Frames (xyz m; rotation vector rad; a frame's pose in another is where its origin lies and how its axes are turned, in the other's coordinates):
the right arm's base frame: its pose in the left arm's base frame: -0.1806 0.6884 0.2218 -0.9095 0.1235 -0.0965
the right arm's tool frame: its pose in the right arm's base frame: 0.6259 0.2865 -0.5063 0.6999 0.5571 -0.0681
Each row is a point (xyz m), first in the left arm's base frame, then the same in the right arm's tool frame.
Working: the left arm's base frame: its pose in the right arm's tool frame: -0.2835 -0.5685 0.0857 0.1672 -0.5405 0.4284

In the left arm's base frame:
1: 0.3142 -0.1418 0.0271
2: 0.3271 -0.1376 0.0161
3: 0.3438 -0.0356 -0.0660
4: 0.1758 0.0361 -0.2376
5: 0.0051 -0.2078 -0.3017
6: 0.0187 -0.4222 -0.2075
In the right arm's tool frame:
1: 0.0085 -0.5931 0.2693
2: 0.0217 -0.5819 0.2671
3: 0.0280 -0.4627 0.2108
4: -0.0538 -0.4116 -0.0206
5: -0.0494 -0.6736 -0.1758
6: 0.0112 -0.8864 -0.0980

